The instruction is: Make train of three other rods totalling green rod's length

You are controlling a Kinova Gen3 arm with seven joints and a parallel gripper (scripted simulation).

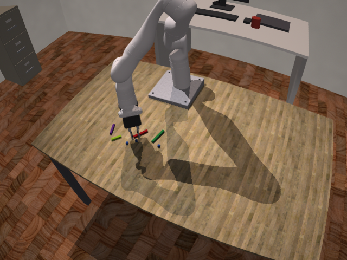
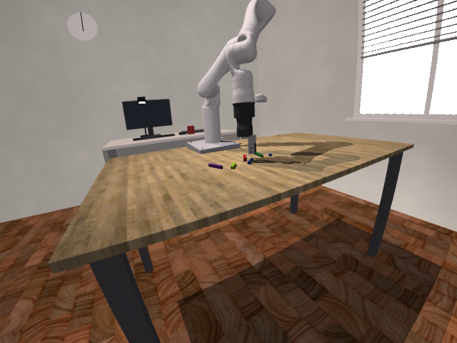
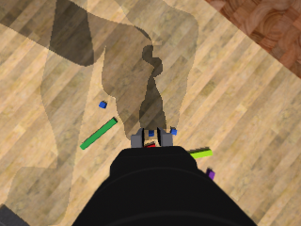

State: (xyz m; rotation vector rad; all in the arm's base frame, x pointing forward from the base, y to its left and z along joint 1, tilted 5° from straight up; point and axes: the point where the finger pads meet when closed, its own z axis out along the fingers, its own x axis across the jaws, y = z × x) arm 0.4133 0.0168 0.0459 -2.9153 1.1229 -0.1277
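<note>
Now: the red rod 4 cm behind my hand, 1 cm to the right of it and 4 cm below it. Round my hand: green rod: 7 cm behind, 7 cm to the left, 4 cm below; then purple rod: 15 cm to the right, 4 cm below; then lime rod: 4 cm ahead, 10 cm to the right, 4 cm below.
</note>
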